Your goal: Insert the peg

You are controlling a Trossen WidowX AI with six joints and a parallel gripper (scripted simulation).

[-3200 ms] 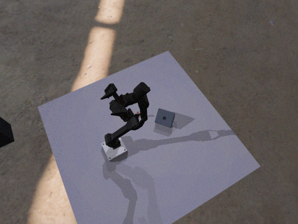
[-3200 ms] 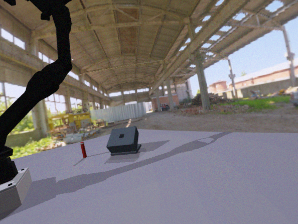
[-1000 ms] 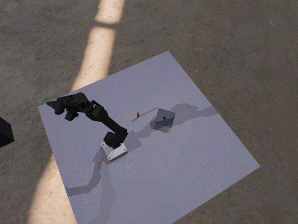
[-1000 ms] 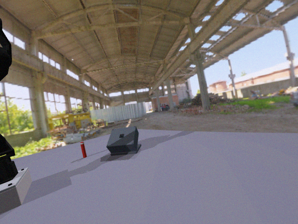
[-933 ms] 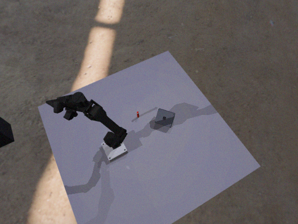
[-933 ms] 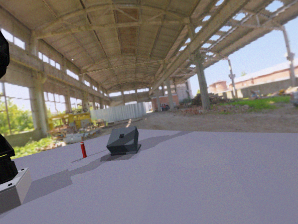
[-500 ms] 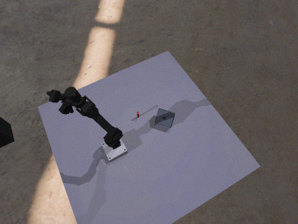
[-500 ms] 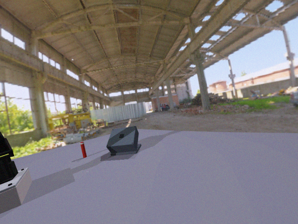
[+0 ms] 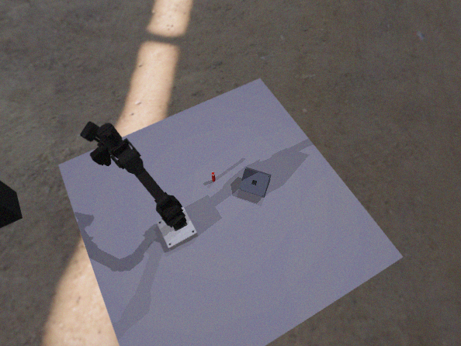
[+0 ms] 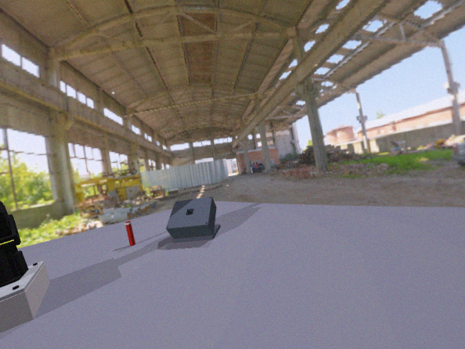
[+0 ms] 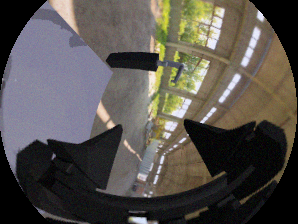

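Right now the red peg is 460 mm below my gripper tip, 410 mm ahead of it and 150 mm to the right of it. The rest, counted from my gripper tip: grey sloped panel (570 mm ahead, 450 mm below, 290 mm to the right).
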